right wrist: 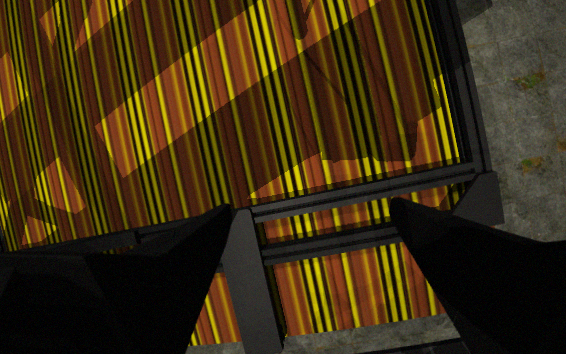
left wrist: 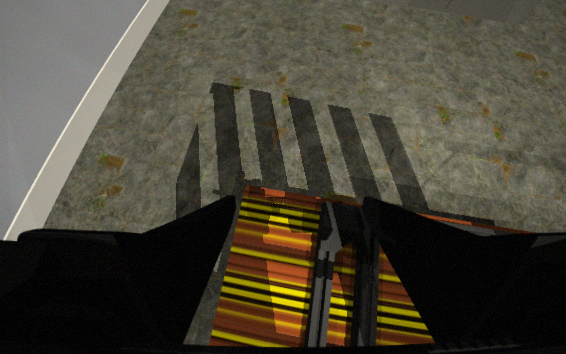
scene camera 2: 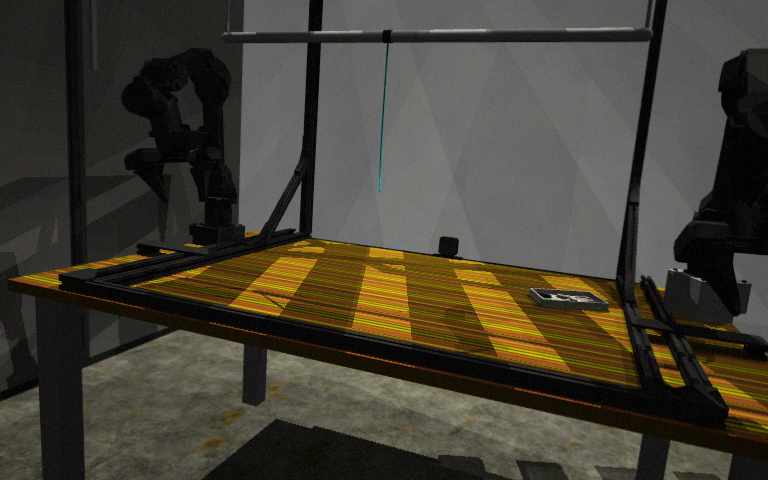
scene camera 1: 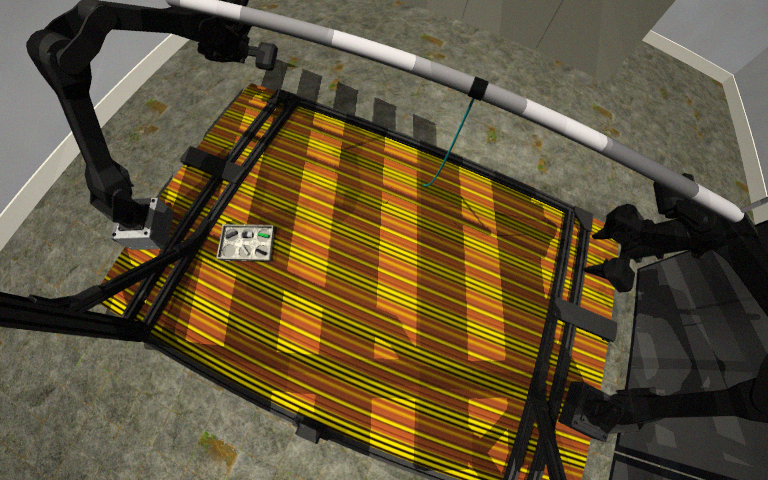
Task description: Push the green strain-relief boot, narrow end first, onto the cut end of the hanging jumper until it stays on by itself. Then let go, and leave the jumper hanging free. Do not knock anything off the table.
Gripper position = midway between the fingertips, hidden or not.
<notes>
My left gripper (scene camera 1: 254,61) is open, with nothing in its grasp. My right gripper (scene camera 2: 186,200) is open, holding nothing. I also see a grey parts tray (scene camera 1: 229,249).
My left gripper is seen too in the left wrist view (left wrist: 299,202). My right gripper also shows in the right wrist view (right wrist: 309,208) and in scene camera 1 (scene camera 1: 588,253). The grey parts tray shows as well in scene camera 2 (scene camera 2: 582,296).
</notes>
